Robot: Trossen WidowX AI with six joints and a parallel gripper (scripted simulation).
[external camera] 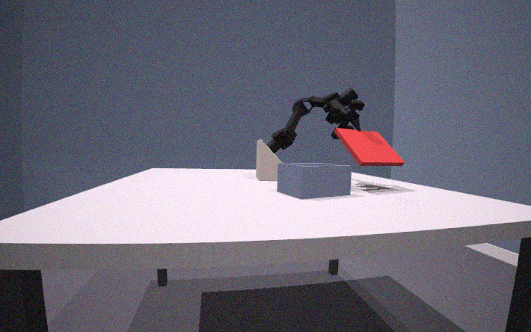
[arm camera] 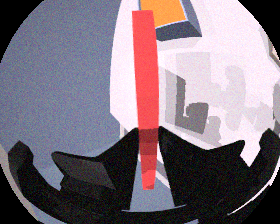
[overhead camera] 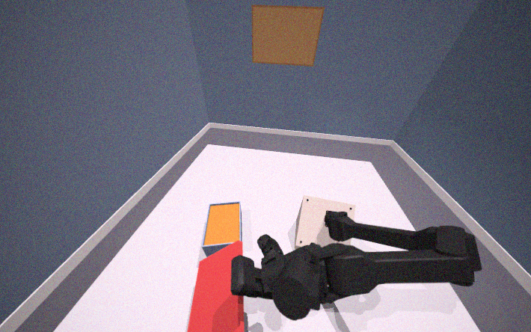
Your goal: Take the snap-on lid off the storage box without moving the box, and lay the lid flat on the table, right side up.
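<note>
My gripper tip is 6 cm short of the red lid, 5 cm above it and 2 cm to the right of it. Round my gripper tip: storage box: 23 cm to the right, 17 cm below, 15 cm ahead.
</note>
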